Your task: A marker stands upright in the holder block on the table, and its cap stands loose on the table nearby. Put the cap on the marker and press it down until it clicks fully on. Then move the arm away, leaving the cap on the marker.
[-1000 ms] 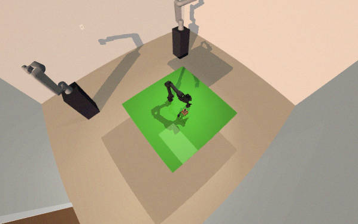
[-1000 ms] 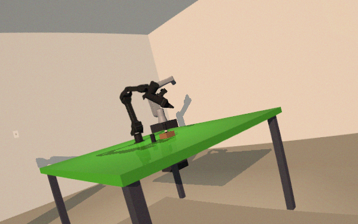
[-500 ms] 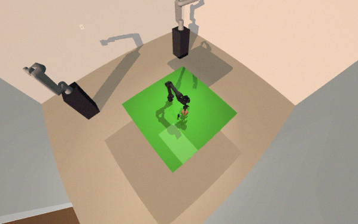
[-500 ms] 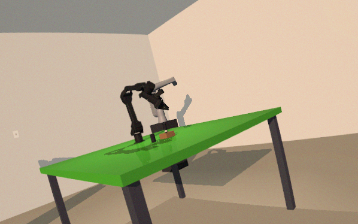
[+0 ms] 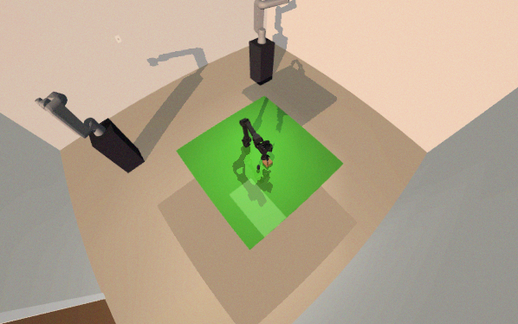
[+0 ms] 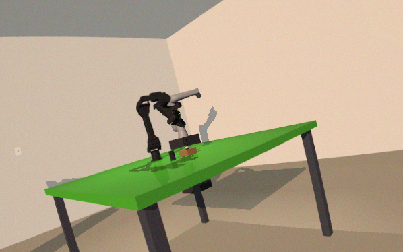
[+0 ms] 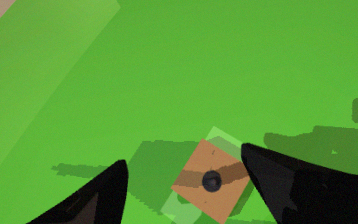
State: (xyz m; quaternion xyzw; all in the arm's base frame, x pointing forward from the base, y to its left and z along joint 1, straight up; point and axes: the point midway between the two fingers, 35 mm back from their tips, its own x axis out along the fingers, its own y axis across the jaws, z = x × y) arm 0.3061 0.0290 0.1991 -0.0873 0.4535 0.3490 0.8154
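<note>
Now: the black cap 10 mm behind my gripper tip, 140 mm to the right of it and 150 mm below it. The rest, counted from my gripper tip: brown holder block (10 mm behind, 20 mm to the right, 150 mm below).
</note>
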